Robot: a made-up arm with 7 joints. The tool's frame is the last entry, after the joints. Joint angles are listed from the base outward. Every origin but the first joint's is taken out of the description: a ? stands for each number. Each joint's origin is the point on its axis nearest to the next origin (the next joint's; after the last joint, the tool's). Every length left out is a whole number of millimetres.
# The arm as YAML. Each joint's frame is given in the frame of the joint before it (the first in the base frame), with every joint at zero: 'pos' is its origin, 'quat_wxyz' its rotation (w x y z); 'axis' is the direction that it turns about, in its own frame. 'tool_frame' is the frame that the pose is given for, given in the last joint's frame.
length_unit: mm
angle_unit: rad
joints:
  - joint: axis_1
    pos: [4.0, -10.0, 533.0]
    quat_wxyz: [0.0, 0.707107, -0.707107, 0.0]
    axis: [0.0, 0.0, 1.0]
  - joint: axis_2
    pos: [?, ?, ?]
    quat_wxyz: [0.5, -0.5, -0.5, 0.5]
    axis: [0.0, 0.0, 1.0]
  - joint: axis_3
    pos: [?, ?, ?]
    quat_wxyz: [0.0, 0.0, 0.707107, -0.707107]
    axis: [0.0, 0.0, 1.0]
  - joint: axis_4
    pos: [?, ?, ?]
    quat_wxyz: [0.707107, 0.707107, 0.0, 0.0]
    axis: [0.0, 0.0, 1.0]
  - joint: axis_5
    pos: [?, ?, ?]
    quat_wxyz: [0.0, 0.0, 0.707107, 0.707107]
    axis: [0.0, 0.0, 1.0]
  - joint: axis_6
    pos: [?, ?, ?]
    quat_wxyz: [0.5, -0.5, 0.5, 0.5]
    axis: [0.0, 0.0, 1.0]
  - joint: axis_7
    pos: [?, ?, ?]
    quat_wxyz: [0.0, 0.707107, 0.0, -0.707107]
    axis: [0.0, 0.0, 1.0]
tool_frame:
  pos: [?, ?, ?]
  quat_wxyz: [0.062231, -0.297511, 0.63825, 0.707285]
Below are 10 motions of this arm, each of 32 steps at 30 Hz.
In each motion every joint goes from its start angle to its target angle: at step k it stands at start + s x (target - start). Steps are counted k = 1, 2, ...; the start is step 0. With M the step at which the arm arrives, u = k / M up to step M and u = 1 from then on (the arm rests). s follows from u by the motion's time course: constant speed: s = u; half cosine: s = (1 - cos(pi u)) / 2; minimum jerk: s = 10 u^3 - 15 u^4 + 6 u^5.
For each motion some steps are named. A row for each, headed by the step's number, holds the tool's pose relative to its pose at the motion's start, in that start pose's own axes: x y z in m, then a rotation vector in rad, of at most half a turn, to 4 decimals.
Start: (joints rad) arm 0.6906 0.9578 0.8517 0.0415 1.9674 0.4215 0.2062
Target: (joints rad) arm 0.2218 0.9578 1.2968 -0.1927 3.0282 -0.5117 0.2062
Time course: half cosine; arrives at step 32
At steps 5, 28, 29, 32:
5: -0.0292 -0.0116 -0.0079 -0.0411 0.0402 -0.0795
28: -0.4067 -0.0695 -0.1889 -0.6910 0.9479 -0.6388
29: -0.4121 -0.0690 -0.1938 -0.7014 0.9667 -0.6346
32: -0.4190 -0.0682 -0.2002 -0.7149 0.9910 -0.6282

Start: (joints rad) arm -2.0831 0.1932 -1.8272 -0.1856 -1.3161 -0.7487 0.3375
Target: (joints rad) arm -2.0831 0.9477 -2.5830 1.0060 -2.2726 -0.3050 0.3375
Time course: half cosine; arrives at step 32
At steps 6, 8, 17, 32:
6: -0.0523 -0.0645 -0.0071 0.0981 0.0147 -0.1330
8: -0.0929 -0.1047 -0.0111 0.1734 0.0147 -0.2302
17: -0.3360 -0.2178 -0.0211 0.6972 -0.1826 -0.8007
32: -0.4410 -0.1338 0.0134 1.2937 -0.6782 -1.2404

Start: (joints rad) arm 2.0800 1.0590 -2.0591 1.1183 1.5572 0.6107 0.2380
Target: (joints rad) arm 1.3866 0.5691 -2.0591 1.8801 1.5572 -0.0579 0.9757
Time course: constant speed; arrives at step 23
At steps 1, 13, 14, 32:
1: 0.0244 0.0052 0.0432 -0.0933 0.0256 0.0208
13: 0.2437 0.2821 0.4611 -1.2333 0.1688 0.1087
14: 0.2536 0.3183 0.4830 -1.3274 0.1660 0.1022
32: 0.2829 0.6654 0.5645 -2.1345 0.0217 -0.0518

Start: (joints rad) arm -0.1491 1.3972 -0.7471 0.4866 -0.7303 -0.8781 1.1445
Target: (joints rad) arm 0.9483 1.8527 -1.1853 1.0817 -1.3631 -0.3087 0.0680
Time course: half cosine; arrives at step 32
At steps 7, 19, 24, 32:
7: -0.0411 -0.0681 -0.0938 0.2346 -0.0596 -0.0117
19: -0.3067 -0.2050 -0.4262 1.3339 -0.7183 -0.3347
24: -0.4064 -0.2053 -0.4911 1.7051 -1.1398 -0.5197
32: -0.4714 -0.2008 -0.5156 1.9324 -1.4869 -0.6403

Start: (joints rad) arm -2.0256 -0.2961 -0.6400 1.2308 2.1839 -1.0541 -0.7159
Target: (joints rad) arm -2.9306 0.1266 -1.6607 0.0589 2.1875 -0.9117 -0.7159
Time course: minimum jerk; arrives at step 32
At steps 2, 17, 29, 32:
2: -0.0012 -0.0012 0.0007 -0.0034 0.0006 -0.0032
17: -0.3347 -0.0097 0.1452 -0.6472 -0.0852 -1.0138
29: -0.3739 0.1526 -0.0375 -0.7338 -0.6026 -1.8658
32: -0.3715 0.1533 -0.0421 -0.7313 -0.6151 -1.8779

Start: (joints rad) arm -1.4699 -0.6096 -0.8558 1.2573 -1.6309 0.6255 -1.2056
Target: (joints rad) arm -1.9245 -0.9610 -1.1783 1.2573 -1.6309 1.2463 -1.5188
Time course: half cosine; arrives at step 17
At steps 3, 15, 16, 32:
3: -0.0126 -0.0106 -0.0419 0.0811 0.0322 -0.0579
15: -0.2932 0.0547 -0.4866 0.7861 0.5003 -0.8763
16: -0.3039 0.0609 -0.4960 0.7973 0.5163 -0.9021
32: -0.3075 0.0631 -0.4991 0.8009 0.5217 -0.9109

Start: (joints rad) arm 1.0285 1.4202 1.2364 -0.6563 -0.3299 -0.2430 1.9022
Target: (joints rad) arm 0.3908 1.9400 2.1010 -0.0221 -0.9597 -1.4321 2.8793
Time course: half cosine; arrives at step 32
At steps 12, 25, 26, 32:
12: -0.1292 -0.0685 0.2308 -0.0421 0.1123 -0.2895
25: -0.4509 -0.0876 0.5041 0.1702 0.5792 -0.7089
26: -0.4670 -0.0859 0.5123 0.1927 0.6097 -0.7249
32: -0.5128 -0.0804 0.5335 0.2653 0.6997 -0.7674

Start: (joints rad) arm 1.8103 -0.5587 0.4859 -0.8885 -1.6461 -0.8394 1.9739
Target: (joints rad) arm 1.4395 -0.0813 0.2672 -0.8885 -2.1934 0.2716 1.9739
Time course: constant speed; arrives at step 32
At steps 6, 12, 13, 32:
6: 0.0258 0.0206 -0.1043 0.0778 -0.0399 0.2125
12: 0.0413 0.0560 -0.2040 0.1709 -0.1222 0.3978
13: 0.0428 0.0631 -0.2199 0.1874 -0.1398 0.4254
32: 0.0215 0.2485 -0.4612 0.4985 -0.6473 0.7224

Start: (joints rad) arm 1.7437 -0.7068 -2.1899 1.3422 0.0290 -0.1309 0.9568
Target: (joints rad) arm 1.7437 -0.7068 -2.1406 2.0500 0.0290 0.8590 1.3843
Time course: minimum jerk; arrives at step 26
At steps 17, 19, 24, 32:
17: 0.2351 0.2530 -0.0977 0.0030 0.3048 1.3075
19: 0.2514 0.2997 -0.1080 -0.0157 0.3121 1.4891
24: 0.2645 0.3557 -0.1184 -0.0416 0.3070 1.6993
32: 0.2648 0.3576 -0.1187 -0.0426 0.3066 1.7063

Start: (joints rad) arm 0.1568 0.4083 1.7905 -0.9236 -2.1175 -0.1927 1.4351
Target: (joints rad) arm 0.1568 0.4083 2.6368 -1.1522 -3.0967 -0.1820 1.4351
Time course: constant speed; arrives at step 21
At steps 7, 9, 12, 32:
7: 0.1139 0.0945 -0.0242 0.1345 -0.0894 0.2480
9: 0.1417 0.1276 -0.0360 0.1862 -0.1061 0.3177
12: 0.1781 0.1818 -0.0573 0.2743 -0.1232 0.4189
32: 0.2378 0.3681 -0.1423 0.6089 -0.1114 0.6804

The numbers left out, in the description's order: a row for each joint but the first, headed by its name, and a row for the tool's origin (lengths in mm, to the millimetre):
axis_2: 26.0 6.0 0.0
axis_3: -8.0 535.0 0.0
axis_4: -6.0 20.0 0.0
axis_5: -14.0 -494.0 0.0
axis_6: 22.0 6.0 0.0
axis_7: 73.0 -27.0 0.0
tool: 24.0 -24.0 0.0

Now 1 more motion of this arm.
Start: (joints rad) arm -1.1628 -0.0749 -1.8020 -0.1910 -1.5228 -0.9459 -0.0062
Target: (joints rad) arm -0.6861 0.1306 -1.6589 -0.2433 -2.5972 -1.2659 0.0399
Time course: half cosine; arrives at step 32
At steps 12, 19, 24, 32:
12: 0.0124 -0.0231 0.0311 -0.0300 -0.1074 -0.1324
19: 0.0344 -0.0307 0.0615 -0.0444 -0.2130 -0.2752
24: 0.0511 -0.0257 0.0772 -0.0427 -0.2686 -0.3637
32: 0.0637 -0.0177 0.0863 -0.0368 -0.3018 -0.4262

